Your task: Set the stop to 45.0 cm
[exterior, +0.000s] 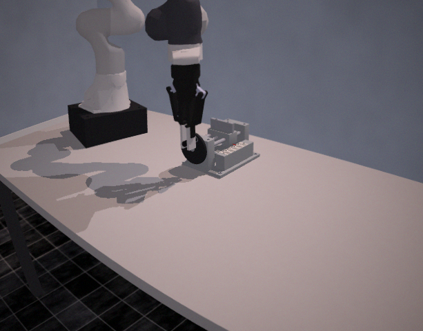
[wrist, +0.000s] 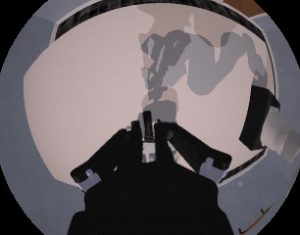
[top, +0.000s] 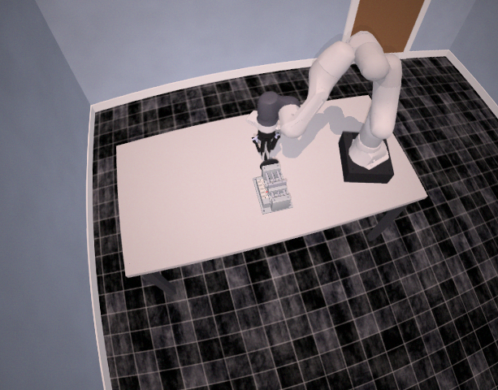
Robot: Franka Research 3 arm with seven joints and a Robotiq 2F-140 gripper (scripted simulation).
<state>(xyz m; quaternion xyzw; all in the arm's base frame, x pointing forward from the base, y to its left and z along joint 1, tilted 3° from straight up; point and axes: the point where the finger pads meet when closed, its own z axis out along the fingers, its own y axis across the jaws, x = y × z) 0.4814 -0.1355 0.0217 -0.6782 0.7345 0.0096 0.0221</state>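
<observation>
My gripper is now 20 mm to the right of the black handwheel and 20 mm above it. Round my hand: grey stop fixture (160 mm to the left, 30 mm below, 10 mm ahead).
</observation>
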